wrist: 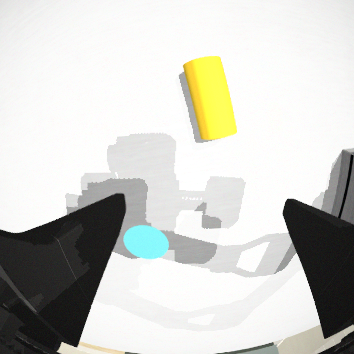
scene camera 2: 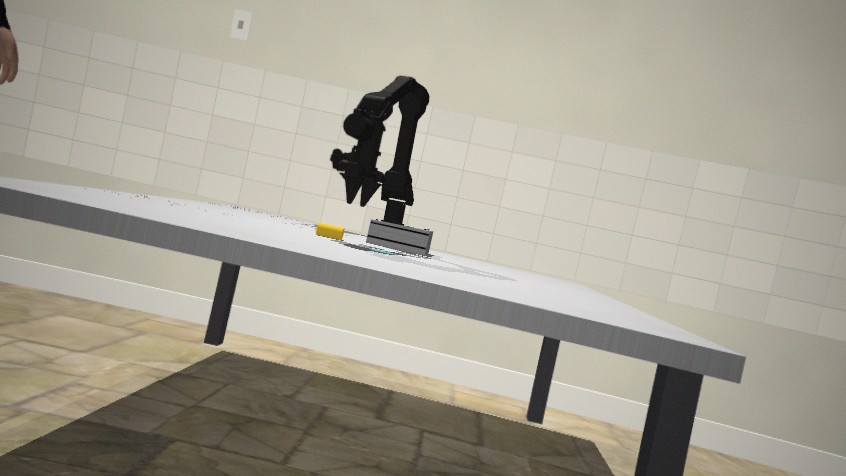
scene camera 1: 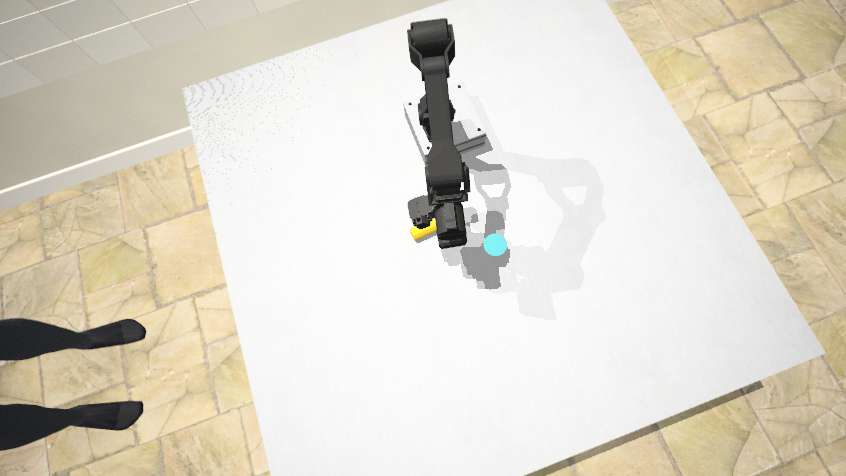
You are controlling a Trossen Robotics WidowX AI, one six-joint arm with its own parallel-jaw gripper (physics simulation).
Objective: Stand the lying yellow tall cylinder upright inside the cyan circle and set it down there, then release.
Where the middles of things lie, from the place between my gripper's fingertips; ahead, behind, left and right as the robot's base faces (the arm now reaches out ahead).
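The cyan circle (wrist: 144, 241) is 10 cm below my gripper, 10 cm to the left of it and 8 cm ahead of it. And there's the yellow cylinder (wrist: 205, 77): my gripper is 8 cm above it, 5 cm to the left of it and 2 cm past it. Going by their middles, that cylinder is the nearest to my gripper of the things named here.
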